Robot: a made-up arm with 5 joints.
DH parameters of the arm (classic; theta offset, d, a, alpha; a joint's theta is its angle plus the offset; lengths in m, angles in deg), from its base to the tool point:
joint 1: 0 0.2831 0 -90
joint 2: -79.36 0 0.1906 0
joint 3: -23.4 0 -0.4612 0
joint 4: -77.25 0 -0.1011 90
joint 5: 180 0.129 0 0
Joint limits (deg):
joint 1: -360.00..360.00
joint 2: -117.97..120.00
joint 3: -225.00..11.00
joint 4: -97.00..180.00
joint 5: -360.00..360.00
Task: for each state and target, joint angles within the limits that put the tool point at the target. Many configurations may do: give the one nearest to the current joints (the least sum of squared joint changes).
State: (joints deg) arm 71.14 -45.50 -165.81 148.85 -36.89
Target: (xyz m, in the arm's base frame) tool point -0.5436 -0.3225 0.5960
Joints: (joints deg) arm 30.68 -70.37 -180.25 105.45 -36.89
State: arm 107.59 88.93 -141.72 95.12 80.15
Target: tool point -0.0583 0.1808 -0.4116
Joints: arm 107.87 120.00 -125.25 79.73 80.15
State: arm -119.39 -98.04 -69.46 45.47 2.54
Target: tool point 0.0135 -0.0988 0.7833
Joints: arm -82.22 -105.72 -43.01 67.72 2.54
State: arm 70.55 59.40 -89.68 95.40 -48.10
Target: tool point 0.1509 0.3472 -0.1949
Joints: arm 66.51 67.28 -90.39 89.63 -48.10
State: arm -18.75 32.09 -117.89 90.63 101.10
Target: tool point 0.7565 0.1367 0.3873
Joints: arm 10.24 48.67 -135.13 58.66 101.10
